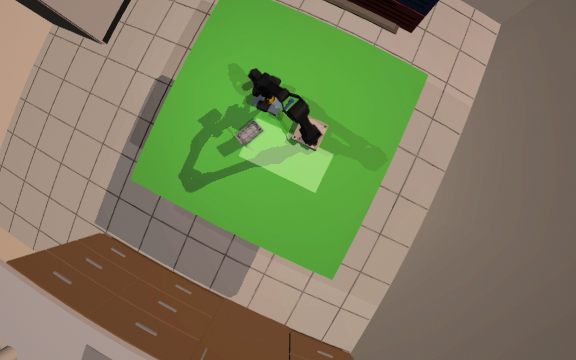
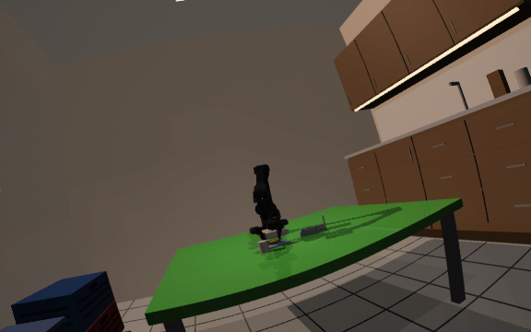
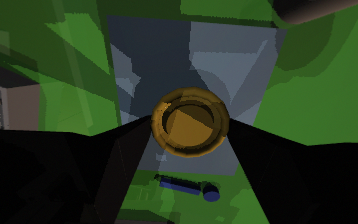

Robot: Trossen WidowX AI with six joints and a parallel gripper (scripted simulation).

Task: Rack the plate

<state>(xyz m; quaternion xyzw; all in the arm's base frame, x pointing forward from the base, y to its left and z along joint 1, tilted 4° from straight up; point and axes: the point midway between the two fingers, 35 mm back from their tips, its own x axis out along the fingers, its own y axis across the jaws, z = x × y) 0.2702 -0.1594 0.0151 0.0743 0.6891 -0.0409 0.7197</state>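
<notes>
The blue-grey mat lies 1 cm below my gripper tip. Also, from my gripper tip: dish rack: 6 cm ahead, 21 cm to the left, 1 cm above; then plate: 1 cm above; then pale cylinder: 9 cm ahead, 9 cm to the right, 2 cm above.
</notes>
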